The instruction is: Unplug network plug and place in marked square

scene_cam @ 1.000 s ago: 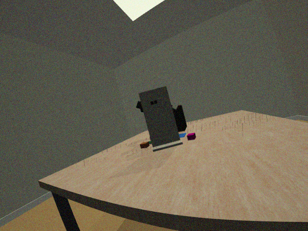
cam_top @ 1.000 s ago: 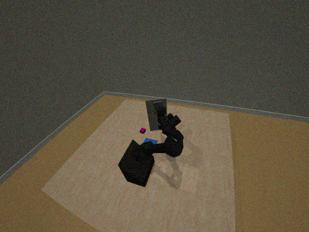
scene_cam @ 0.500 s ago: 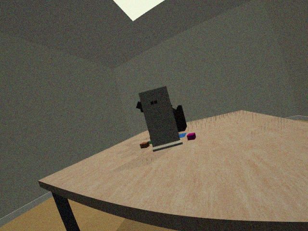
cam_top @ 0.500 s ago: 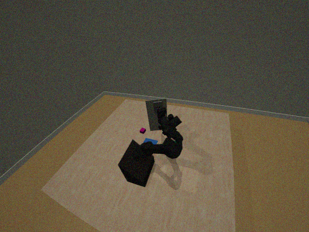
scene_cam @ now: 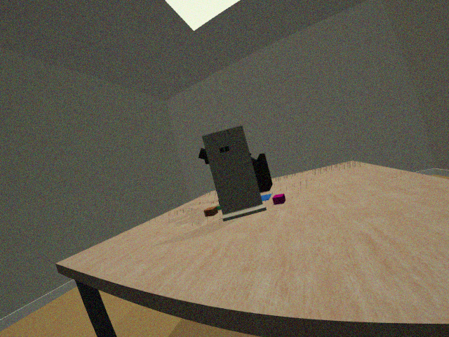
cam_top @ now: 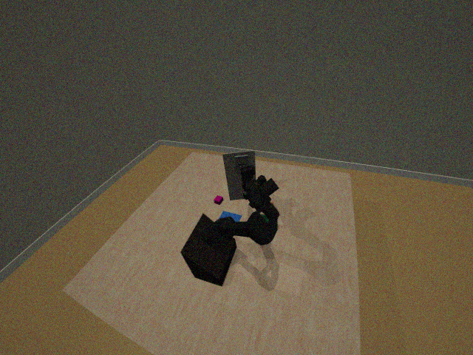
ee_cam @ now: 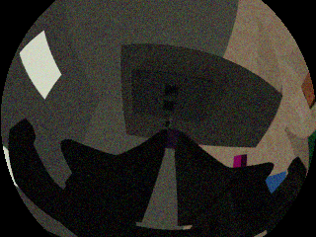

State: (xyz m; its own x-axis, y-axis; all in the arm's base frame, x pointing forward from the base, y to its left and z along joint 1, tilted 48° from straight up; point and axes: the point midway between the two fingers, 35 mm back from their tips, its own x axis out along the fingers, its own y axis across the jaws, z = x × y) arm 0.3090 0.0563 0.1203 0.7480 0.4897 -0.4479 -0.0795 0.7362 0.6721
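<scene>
Right now the blue marked square is 12 cm behind my gripper tip, 6 cm to the left of it and 26 cm below it. The rest, counted from my gripper tip: network plug (1 cm ahead); then grey upright panel (8 cm ahead, 4 cm to the left, 10 cm below).
</scene>
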